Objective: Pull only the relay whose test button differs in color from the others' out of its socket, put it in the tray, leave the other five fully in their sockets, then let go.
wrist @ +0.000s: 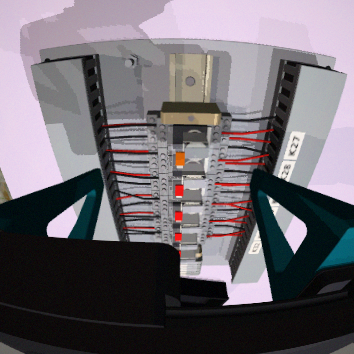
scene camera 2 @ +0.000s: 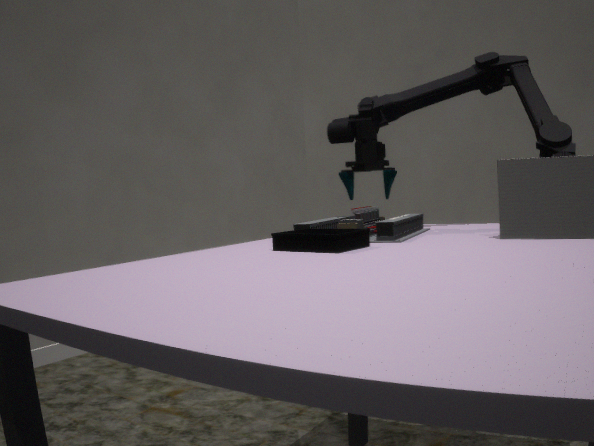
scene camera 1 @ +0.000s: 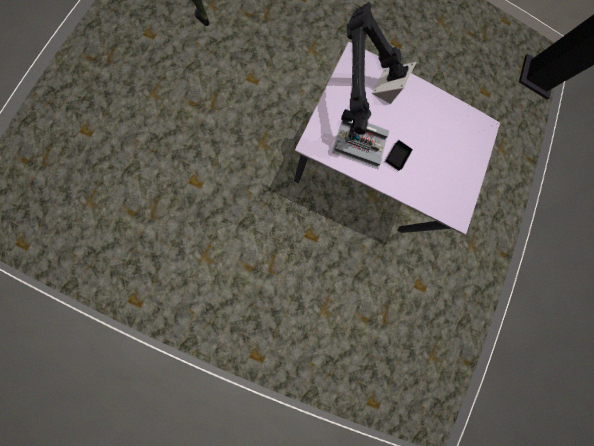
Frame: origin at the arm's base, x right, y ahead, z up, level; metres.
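Seen in the pictures: gripper, fingertip midpoint: (wrist: 176, 176) (scene camera 2: 369, 199) (scene camera 1: 352, 132); arm's base, link origin: (scene camera 2: 562, 188) (scene camera 1: 397, 74).
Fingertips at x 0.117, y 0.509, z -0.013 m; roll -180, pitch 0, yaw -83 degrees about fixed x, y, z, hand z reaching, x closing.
Offsets run from my fingertips to a thing's top centre. "spot": to the spot under its first point.
In the wrist view a column of relays sits in sockets on the rail. One relay (wrist: 194, 161) near the far end has an orange test button @[dx +0.003, dy -0.002, dz -0.017 m] (wrist: 180, 159); several nearer ones have red buttons @[dx -0.025, dy -0.005, dz -0.017 m] (wrist: 179, 190). The button of the farthest relay @[dx +0.004, dy -0.010, dz -0.017 m] (wrist: 195, 136), beside the tan end block, cannot be made out. The nearest relay is partly hidden by my gripper body. My gripper (scene camera 1: 358, 135) (scene camera 2: 369, 199) (wrist: 176, 176) is open and empty, pointing down above the relay row, with its teal fingers apart on either side. The black tray @[dx -0.342, dy -0.045, dz -0.052 m] (scene camera 1: 388, 162) (scene camera 2: 315, 242) (wrist: 210, 291) stands beside the panel's near end.
Grey wire ducts (scene camera 2: 400, 227) (wrist: 65, 115) run along both sides of the panel @[dx -0.081, dy -0.019, dz -0.076 m] (wrist: 245, 60). Red and black wires @[spot: dx -0.026, dy +0.042, dz -0.072 m] (wrist: 130, 150) join them to the sockets. The tan end block @[dx +0.022, dy -0.008, dz -0.046 m] (wrist: 191, 115) stands at the row's far end. The arm's base stands on a pale block (scene camera 1: 395, 87) (scene camera 2: 545, 200).
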